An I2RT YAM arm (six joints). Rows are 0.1 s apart.
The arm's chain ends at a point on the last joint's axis. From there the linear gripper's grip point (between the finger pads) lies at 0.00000 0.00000 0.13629 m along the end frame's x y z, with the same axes.
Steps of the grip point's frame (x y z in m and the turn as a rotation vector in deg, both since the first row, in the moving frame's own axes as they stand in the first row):
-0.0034, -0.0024, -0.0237, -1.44, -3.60, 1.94
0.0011, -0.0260, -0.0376, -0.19, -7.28, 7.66
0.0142, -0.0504, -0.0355, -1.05, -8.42, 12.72
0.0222, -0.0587, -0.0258, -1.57, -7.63, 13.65
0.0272, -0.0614, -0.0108, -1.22, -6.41, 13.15
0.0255, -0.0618, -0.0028, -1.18, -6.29, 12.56
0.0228, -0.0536, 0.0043, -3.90, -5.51, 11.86
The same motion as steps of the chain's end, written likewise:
0.0052, -0.0057, -0.0234, -1.44, -3.60, 1.94
0.0183, -0.0253, -0.0365, -0.19, -7.28, 7.66
0.0343, -0.0507, -0.0340, -1.05, -8.42, 12.72
0.0406, -0.0602, -0.0245, -1.57, -7.63, 13.65
0.0426, -0.0625, -0.0099, -1.22, -6.41, 13.15
0.0406, -0.0629, -0.0020, -1.18, -6.29, 12.56
0.0367, -0.0614, 0.0052, -3.90, -5.51, 11.86

